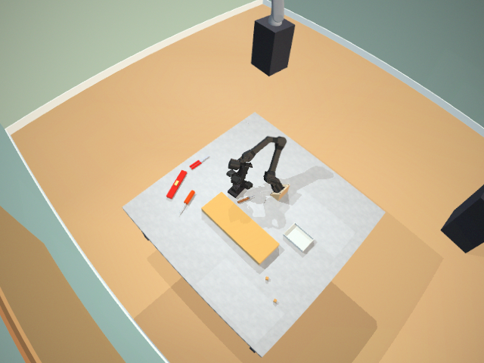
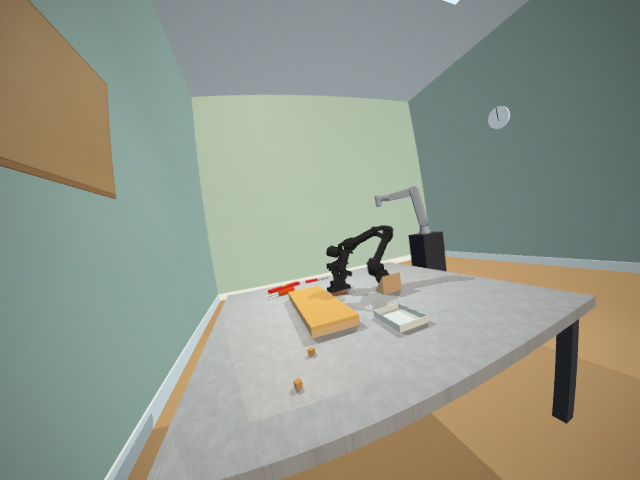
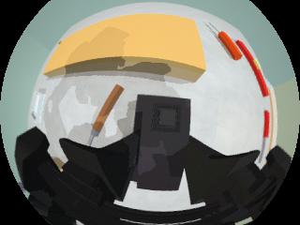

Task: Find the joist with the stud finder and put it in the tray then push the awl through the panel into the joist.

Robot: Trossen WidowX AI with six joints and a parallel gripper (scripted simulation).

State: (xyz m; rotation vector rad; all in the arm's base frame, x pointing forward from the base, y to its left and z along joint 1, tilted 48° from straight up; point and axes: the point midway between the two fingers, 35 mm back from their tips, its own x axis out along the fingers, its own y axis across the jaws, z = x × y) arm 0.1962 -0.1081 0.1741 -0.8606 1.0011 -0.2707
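Right now my gripper tip is 100 mm to the right of the brown-handled awl, 20 mm past it and 20 mm above it. Round my gripper tip: black stud finder: 20 mm above; orange-handled screwdriver: 340 mm ahead, 130 mm to the right, 10 mm below; red level: 300 mm to the right, 280 mm ahead, 10 mm below.
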